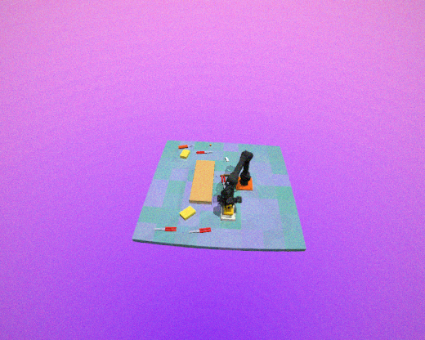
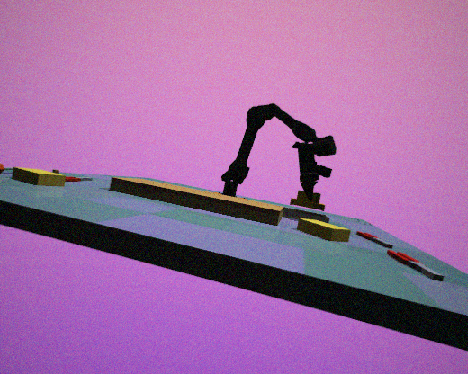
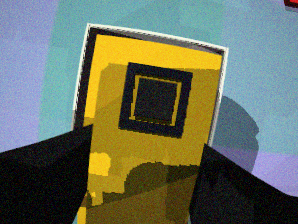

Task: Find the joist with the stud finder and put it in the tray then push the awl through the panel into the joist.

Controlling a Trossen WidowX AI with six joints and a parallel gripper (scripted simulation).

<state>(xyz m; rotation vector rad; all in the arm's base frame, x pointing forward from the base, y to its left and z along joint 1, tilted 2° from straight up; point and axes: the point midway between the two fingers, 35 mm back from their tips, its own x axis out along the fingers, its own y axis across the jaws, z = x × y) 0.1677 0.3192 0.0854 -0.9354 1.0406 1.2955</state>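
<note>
My gripper tip is 60 mm above the white tray and 10 mm to the left of it. The rest, counted from my gripper tip: yellow stud finder 20 mm above, 10 mm to the left; awl 440 mm to the right, 60 mm below, 30 mm ahead.
</note>
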